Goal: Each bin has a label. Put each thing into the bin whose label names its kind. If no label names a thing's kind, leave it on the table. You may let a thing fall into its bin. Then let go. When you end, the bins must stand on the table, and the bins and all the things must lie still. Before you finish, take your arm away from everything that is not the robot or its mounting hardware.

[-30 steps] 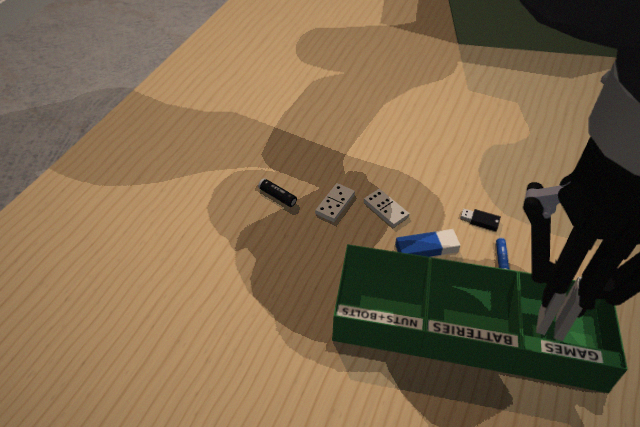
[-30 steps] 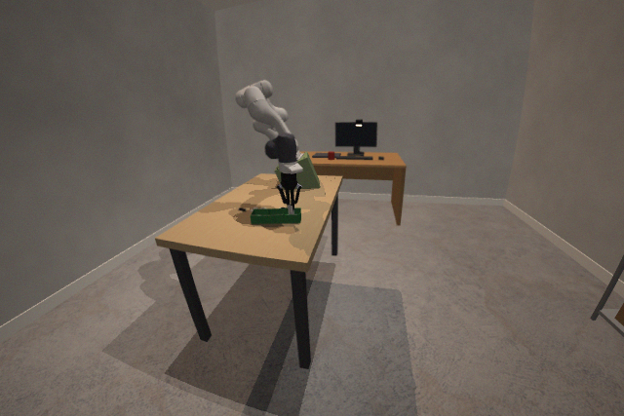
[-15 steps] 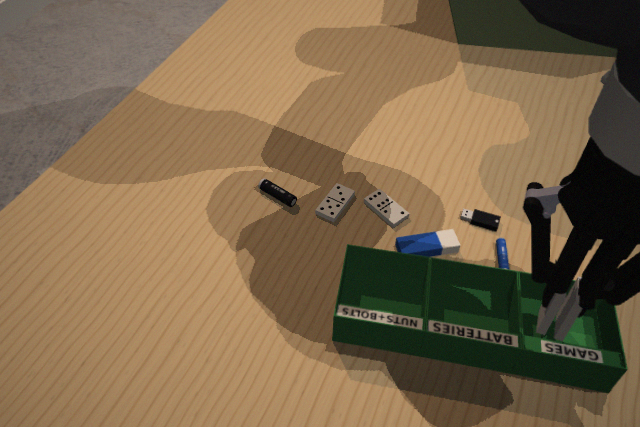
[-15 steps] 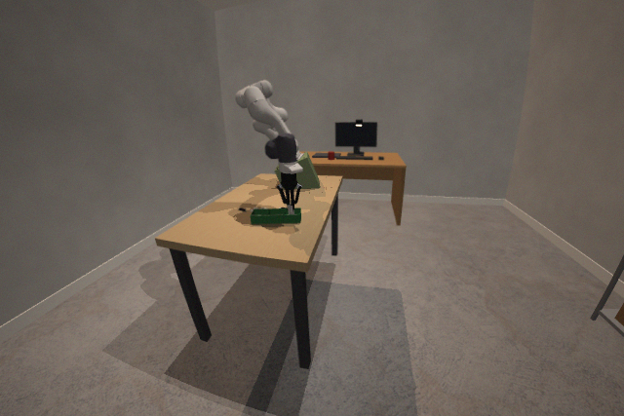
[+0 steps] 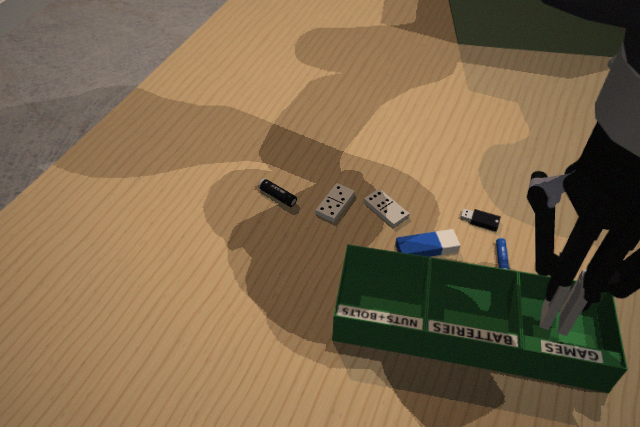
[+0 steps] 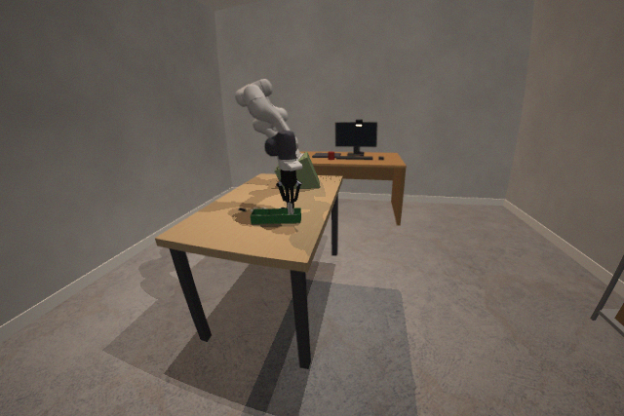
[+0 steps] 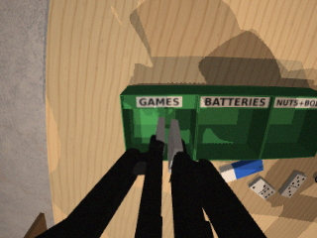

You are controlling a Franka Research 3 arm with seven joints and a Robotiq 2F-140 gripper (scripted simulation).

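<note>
Now: hand 1 cm past the black battery, 32 cm to the left of it and 6 cm above it. Round my hand: blue battery 6 cm behind, 7 cm to the right, 6 cm below; black USB stick 10 cm behind, 11 cm to the right, 6 cm below; eraser 4 cm behind, 14 cm to the right, 6 cm below.
</note>
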